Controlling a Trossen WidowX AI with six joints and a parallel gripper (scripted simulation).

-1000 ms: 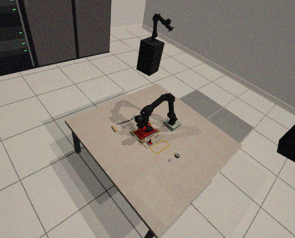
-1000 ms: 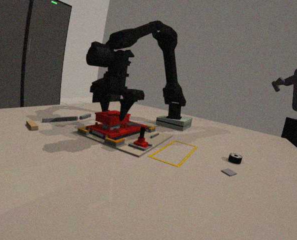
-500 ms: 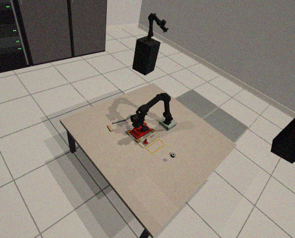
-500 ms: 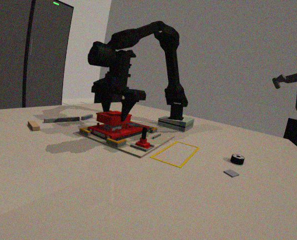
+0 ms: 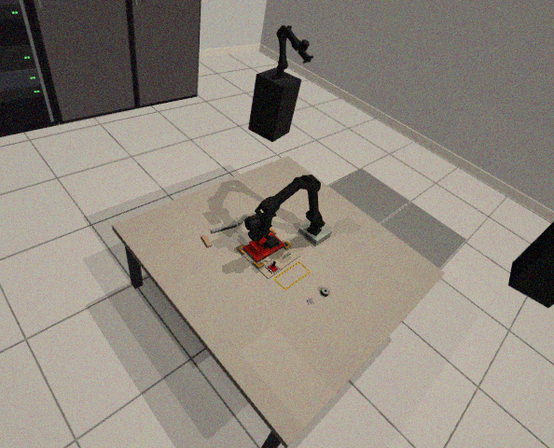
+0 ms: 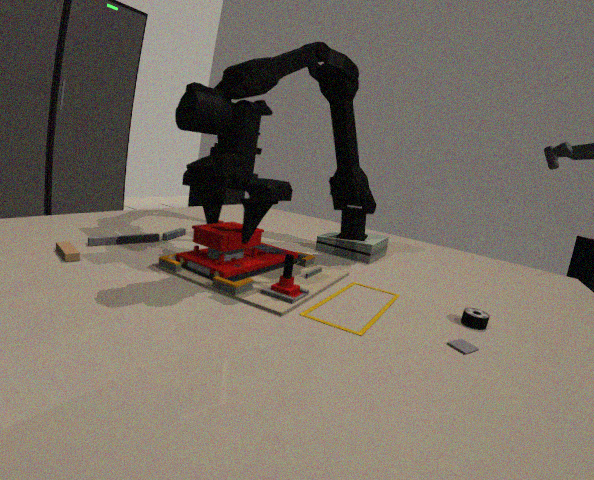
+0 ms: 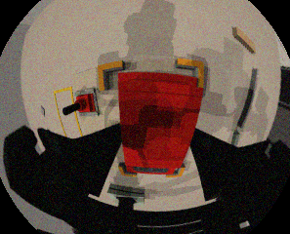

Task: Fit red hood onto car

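My gripper tip is 3 cm above the grey engine block. From my gripper tip the other things lie so: grey bar 23 cm to the right, 5 cm below; wooden block 24 cm to the right, 14 cm ahead, 5 cm below; red hood 1 cm above.
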